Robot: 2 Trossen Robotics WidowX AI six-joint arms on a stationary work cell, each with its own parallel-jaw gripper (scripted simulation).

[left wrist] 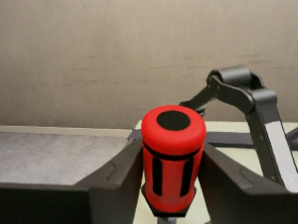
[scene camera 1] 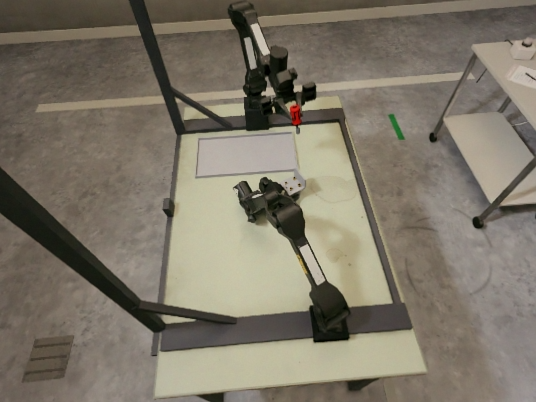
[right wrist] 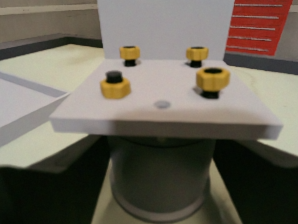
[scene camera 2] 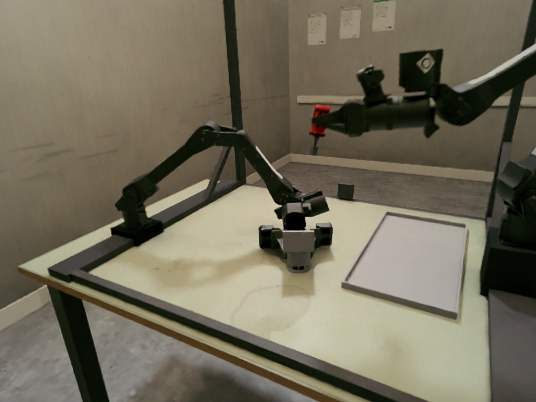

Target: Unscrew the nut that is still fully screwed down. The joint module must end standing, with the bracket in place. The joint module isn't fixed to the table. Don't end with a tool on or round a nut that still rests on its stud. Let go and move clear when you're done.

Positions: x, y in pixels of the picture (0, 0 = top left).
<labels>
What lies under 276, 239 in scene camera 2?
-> My right gripper.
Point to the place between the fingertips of my left gripper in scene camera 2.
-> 312, 121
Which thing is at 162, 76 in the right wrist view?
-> A pale bracket.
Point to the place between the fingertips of my left gripper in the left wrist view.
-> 169, 145
</labels>
